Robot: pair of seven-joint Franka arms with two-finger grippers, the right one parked.
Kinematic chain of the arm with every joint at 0, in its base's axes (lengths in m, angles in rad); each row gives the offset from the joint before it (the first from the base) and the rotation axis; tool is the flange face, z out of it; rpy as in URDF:
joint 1: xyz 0 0 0.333 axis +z
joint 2: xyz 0 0 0 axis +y
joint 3: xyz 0 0 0.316 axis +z
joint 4: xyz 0.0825 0 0 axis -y
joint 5: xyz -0.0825 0 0.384 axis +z
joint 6: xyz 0 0 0 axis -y
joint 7: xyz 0.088 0 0 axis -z
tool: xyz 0 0 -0.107 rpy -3.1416 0 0
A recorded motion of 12 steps. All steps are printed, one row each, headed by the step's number.
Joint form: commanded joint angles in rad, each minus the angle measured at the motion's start. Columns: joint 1, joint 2, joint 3, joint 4, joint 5, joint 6, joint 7.
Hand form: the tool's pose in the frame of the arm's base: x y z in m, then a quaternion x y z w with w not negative. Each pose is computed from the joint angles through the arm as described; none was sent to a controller.
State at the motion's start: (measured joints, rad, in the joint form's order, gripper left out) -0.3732 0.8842 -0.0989 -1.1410 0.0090 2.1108 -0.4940
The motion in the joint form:
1: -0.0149 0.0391 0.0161 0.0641 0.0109 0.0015 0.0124
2: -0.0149 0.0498 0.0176 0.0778 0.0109 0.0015 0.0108
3: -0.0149 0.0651 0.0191 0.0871 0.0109 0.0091 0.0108
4: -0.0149 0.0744 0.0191 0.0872 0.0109 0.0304 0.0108
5: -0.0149 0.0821 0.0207 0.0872 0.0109 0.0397 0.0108
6: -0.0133 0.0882 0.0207 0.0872 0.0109 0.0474 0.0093
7: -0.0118 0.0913 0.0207 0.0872 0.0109 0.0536 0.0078
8: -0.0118 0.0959 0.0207 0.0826 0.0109 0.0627 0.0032
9: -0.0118 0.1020 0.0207 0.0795 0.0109 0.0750 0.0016
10: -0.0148 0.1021 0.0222 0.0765 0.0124 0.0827 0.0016
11: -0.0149 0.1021 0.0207 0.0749 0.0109 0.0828 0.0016
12: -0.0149 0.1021 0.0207 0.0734 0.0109 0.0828 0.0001
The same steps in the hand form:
1: 0.7095 -0.3354 0.2778 0.99790 0.01894 0.04033 0.04692
2: 0.7117 -0.3351 0.2760 0.99780 0.02058 0.04179 0.04726
3: 0.7135 -0.3348 0.2692 0.99774 0.02147 0.04262 0.04737
4: 0.7148 -0.3354 0.2640 0.99735 0.02184 0.04792 0.05028
5: 0.7155 -0.3347 0.2588 0.99729 0.02246 0.04884 0.05018
6: 0.7162 -0.3337 0.2548 0.99720 0.02418 0.04949 0.05067
7: 0.7171 -0.3328 0.2530 0.99705 0.02579 0.05084 0.05143
8: 0.7166 -0.3327 0.2481 0.99698 0.02815 0.05062 0.05165
9: 0.7166 -0.3328 0.2430 0.99685 0.02911 0.05189 0.05253
10: 0.7160 -0.3343 0.2422 0.99675 0.02762 0.05443 0.05249
11: 0.7154 -0.3350 0.2415 0.99678 0.02757 0.05318 0.05333
12: 0.7151 -0.3349 0.2408 0.99681 0.02828 0.05247 0.05304

